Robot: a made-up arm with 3 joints. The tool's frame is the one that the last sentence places.
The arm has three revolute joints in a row. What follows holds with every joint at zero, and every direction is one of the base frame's.
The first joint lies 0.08 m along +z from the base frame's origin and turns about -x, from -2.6 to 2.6 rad.
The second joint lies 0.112 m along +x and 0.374 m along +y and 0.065 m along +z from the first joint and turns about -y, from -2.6 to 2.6 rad.
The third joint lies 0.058 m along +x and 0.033 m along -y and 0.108 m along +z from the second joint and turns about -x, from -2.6 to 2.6 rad.
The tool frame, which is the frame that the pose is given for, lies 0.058 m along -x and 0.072 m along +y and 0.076 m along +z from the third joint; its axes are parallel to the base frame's.
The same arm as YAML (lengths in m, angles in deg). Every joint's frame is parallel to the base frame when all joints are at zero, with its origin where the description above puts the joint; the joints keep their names.
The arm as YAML. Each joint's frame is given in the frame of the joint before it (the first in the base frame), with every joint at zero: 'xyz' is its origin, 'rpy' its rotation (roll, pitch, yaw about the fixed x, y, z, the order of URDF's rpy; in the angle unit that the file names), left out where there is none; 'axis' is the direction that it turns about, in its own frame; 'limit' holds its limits. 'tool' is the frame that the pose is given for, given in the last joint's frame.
units:
  length: m
  angle: deg
joints:
  - name: joint 1
    type: revolute
    origin:
      xyz: [0.0, 0.0, 0.08]
    axis: [-1.0, 0.0, 0.0]
    limit:
      lower: -148.97
      upper: 148.97
  - name: joint 2
    type: revolute
    origin:
      xyz: [0.112, 0.374, 0.065]
    axis: [0.0, -1.0, 0.0]
    limit:
      lower: -148.97
      upper: 148.97
  - name: joint 3
    type: revolute
    origin:
      xyz: [0.058, -0.033, 0.108]
    axis: [-1.0, 0.0, 0.0]
    limit:
      lower: -148.97
      upper: 148.97
tool:
  origin:
    xyz: [-0.058, 0.072, 0.076]

